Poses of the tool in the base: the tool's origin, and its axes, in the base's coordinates. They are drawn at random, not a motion.
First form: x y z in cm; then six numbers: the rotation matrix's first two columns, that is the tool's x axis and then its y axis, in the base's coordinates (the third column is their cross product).
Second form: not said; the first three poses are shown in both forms.
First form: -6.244 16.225 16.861 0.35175 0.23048 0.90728 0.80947 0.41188 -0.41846
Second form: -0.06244 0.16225 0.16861 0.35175 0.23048 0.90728 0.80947 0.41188 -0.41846
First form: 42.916 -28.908 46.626 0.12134 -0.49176 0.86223 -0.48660 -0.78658 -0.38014
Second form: 0.42916 -0.28908 0.46626 0.12134 -0.49176 0.86223 -0.48660 -0.78658 -0.38014
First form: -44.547 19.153 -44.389 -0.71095 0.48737 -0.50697 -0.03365 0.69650 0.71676
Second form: -0.44547 0.19153 -0.44389 -0.71095 0.48737 -0.50697 -0.03365 0.69650 0.71676
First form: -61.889 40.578 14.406 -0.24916 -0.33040 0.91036 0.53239 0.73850 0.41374
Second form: -0.61889 0.40578 0.14406 -0.24916 -0.33040 0.91036 0.53239 0.73850 0.41374
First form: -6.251 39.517 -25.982 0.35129 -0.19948 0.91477 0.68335 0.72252 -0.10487
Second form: -0.06251 0.39517 -0.25982 0.35129 -0.19948 0.91477 0.68335 0.72252 -0.10487
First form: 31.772 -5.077 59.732 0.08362 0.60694 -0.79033 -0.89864 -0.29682 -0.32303
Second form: 0.31772 -0.05077 0.59732 0.08362 0.60694 -0.79033 -0.89864 -0.29682 -0.32303
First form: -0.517 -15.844 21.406 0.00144 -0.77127 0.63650 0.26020 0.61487 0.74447
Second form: -0.00517 -0.15844 0.21406 0.00144 -0.77127 0.63650 0.26020 0.61487 0.74447
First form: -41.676 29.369 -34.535 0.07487 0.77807 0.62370 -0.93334 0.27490 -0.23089
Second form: -0.41676 0.29369 -0.34535 0.07487 0.77807 0.62370 -0.93334 0.27490 -0.23089
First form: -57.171 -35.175 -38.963 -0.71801 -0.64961 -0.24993 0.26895 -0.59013 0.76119
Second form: -0.57171 -0.35175 -0.38963 -0.71801 -0.64961 -0.24993 0.26895 -0.59013 0.76119
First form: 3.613 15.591 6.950 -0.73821 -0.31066 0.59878 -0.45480 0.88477 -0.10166
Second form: 0.03613 0.15591 0.06950 -0.73821 -0.31066 0.59878 -0.45480 0.88477 -0.10166
